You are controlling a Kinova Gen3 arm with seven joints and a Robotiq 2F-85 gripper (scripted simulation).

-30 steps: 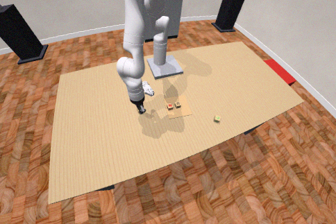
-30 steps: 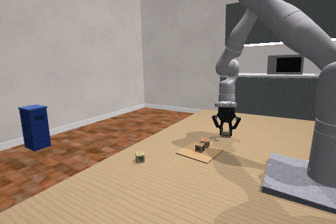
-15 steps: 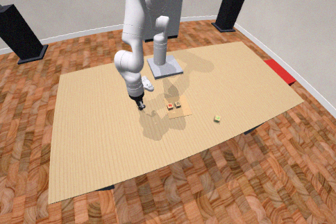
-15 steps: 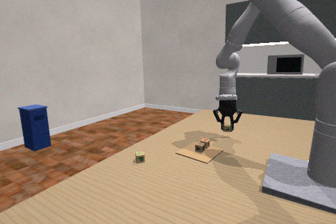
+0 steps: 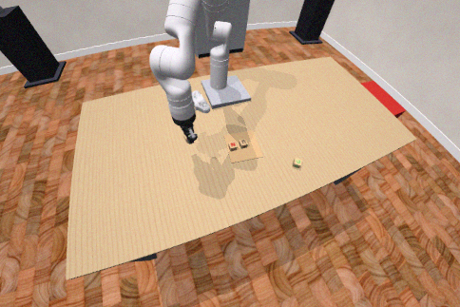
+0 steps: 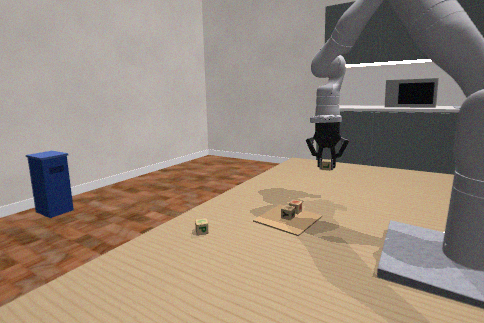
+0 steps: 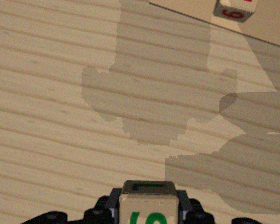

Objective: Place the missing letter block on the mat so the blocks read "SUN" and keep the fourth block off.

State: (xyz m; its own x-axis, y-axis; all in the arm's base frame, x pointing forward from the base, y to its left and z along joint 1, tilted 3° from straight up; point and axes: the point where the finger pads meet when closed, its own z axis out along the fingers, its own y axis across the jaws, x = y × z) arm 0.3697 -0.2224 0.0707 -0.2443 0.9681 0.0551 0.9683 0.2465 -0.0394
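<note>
My hand is 30 mm short of the black U block, 220 mm to the right of it and 100 mm above it. The rest, counted from my hand: green-lettered block: right at my hand; tan mat: 30 mm ahead, 220 mm to the left, 110 mm below; red N block: 30 mm ahead, 170 mm to the left, 100 mm below.
</note>
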